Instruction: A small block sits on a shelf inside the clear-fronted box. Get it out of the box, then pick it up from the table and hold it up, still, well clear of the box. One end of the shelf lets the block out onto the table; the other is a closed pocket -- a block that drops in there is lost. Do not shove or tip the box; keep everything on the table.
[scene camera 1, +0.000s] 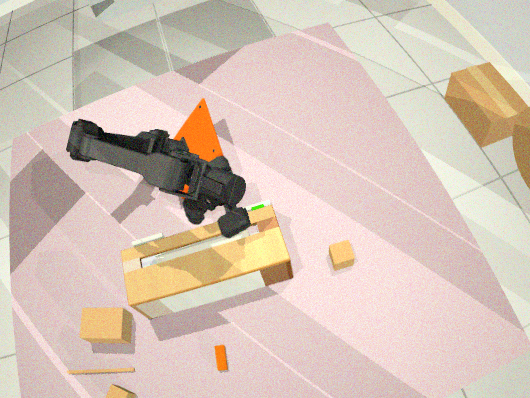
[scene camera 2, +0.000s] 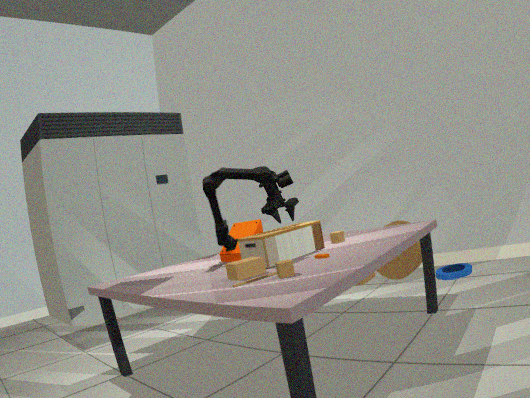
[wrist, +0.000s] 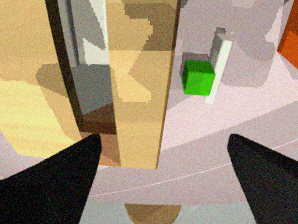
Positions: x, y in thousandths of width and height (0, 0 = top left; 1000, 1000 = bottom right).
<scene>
In view: the gripper (scene camera 1: 459, 524), a green block (wrist: 666, 346) and a box (scene camera 1: 308, 692).
The box shows as well in scene camera 2 (scene camera 2: 552, 607) and in the wrist view (wrist: 250, 333). The gripper is seen too in the wrist view (wrist: 555, 632). Scene camera 2 does not show the green block, which is hidden by the box.
</scene>
